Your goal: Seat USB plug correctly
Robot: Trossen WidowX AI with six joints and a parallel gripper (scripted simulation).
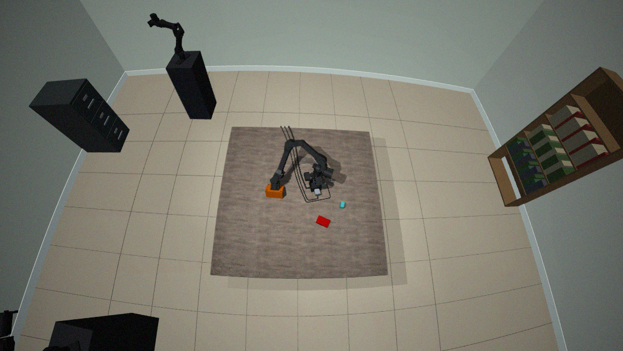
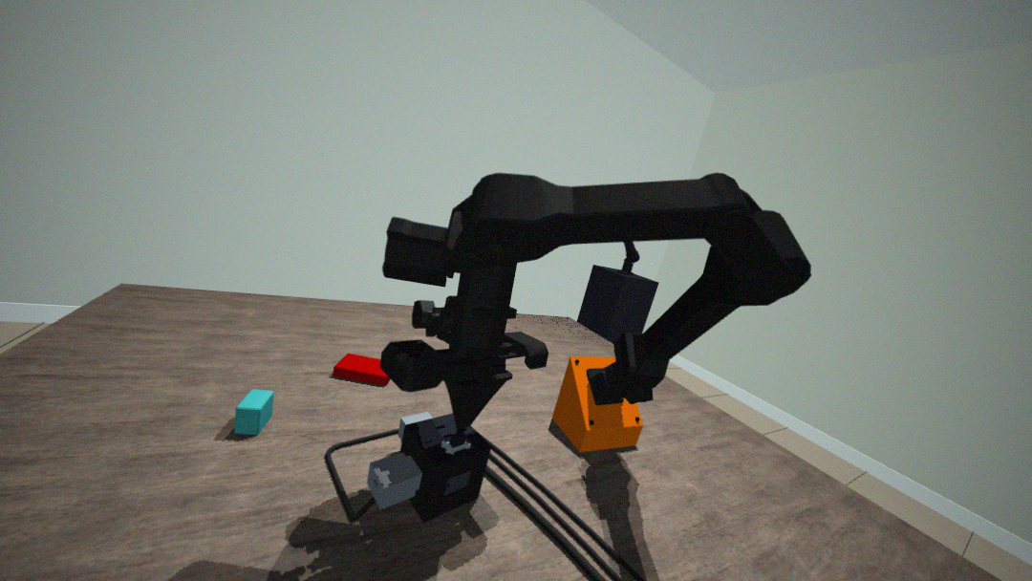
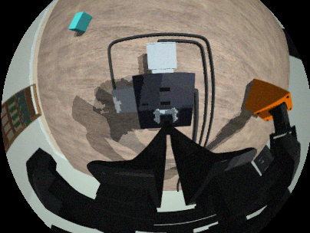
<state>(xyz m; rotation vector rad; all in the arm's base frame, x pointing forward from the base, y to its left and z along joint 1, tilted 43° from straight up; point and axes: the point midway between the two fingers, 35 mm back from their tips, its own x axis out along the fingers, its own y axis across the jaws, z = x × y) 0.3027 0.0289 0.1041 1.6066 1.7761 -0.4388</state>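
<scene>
Now: gripper tip 20 mm above the USB plug. Also, from my gripper tip: light grey socket: 40 mm below; teal block: 220 mm ahead, 170 mm to the right, 80 mm below; flat red block: 70 mm ahead, 310 mm to the right, 90 mm below.
</scene>
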